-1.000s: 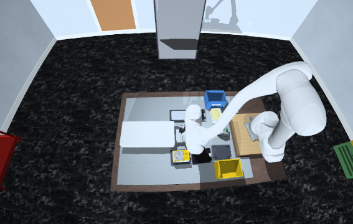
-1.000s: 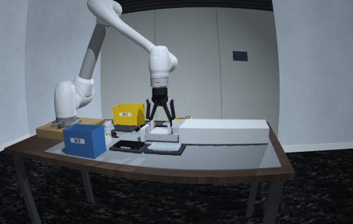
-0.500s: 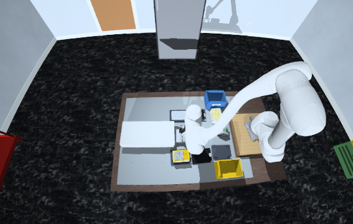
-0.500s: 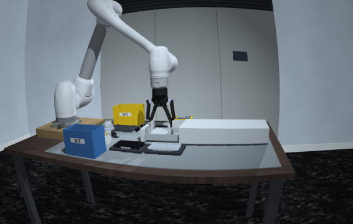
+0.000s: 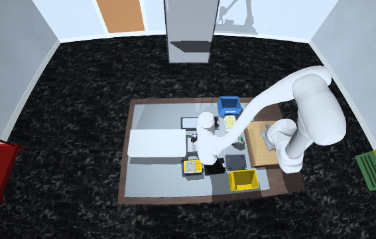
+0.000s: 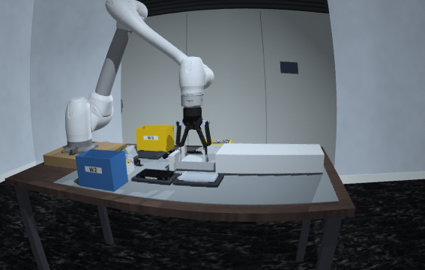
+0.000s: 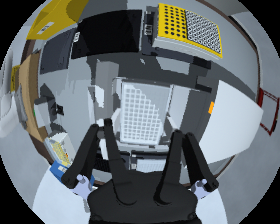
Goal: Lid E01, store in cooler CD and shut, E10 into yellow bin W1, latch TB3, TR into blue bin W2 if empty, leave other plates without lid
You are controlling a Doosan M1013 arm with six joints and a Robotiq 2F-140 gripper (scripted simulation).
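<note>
Now: the drawer 3 cm ahead of my hand, 1 cm to the right of it and 2 cm below it. Round my hand: yellow tip rack TR (9 cm ahead, 16 cm to the left, 1 cm above); then white well plate (2 cm below); then grey plate lid (1 cm below).
</note>
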